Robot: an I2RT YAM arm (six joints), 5 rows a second.
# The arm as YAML. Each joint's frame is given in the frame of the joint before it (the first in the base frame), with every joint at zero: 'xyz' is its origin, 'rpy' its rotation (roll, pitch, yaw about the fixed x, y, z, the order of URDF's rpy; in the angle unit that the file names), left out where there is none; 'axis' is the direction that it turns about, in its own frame. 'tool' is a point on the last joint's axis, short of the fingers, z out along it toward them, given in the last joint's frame.
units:
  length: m
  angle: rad
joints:
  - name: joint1
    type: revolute
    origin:
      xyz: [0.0, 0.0, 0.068]
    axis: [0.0, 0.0, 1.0]
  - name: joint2
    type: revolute
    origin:
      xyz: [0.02, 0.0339, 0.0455]
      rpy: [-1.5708, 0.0, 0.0]
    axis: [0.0, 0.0, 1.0]
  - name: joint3
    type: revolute
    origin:
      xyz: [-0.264, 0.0, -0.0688]
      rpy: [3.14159, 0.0, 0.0]
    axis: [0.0, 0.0, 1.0]
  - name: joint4
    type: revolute
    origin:
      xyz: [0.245, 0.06, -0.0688]
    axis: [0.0, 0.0, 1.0]
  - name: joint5
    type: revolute
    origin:
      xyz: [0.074, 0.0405, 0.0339]
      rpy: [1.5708, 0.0, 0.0]
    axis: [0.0, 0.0, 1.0]
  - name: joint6
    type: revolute
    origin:
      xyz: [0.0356, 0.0, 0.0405]
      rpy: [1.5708, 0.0, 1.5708]
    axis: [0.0, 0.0, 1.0]
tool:
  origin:
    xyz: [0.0, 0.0, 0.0]
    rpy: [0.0, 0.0, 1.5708]
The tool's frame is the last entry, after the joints.
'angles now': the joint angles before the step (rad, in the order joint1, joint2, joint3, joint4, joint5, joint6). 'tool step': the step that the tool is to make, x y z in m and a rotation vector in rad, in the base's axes. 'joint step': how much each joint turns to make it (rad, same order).
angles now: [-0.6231 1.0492 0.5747 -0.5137 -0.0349 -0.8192]
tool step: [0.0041 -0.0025 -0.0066 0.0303 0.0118 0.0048]
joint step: [-0.0014 0.0434 0.0003 0.0160 -0.0183 0.0043]
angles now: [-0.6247 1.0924 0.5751 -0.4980 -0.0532 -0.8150]
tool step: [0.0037 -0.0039 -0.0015 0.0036 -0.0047 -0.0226]
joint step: [-0.0040 0.0274 0.0072 0.0229 0.0050 0.0188]
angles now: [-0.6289 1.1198 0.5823 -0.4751 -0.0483 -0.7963]
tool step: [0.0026 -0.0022 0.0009 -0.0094 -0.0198 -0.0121]
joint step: [-0.0007 0.0073 0.0022 0.0272 0.0027 0.0118]
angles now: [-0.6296 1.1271 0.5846 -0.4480 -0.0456 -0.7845]
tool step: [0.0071 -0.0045 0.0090 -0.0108 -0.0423 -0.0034]
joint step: [0.0007 0.0134 0.0338 0.0207 -0.0110 0.0125]
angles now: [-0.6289 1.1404 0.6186 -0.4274 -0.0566 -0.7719]
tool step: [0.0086 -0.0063 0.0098 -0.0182 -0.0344 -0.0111]
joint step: [0.0002 0.0246 0.0435 0.0203 0.0023 0.0124]
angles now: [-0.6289 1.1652 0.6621 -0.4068 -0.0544 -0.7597]
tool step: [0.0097 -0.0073 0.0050 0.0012 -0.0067 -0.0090]
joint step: [-0.0006 0.0477 0.0476 0.0054 0.0013 0.0096]
